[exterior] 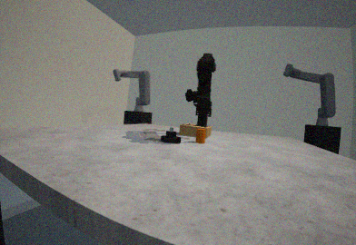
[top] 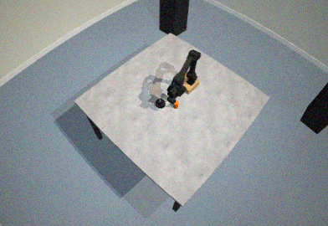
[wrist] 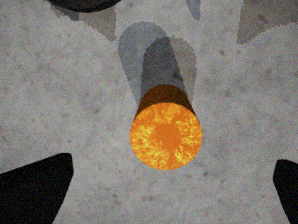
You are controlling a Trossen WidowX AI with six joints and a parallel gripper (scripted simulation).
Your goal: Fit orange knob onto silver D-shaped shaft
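Right now the orange knob is 50 mm below my gripper tip. Round my gripper tip: round black pedestal 80 mm ahead, 110 mm to the right, 60 mm below.
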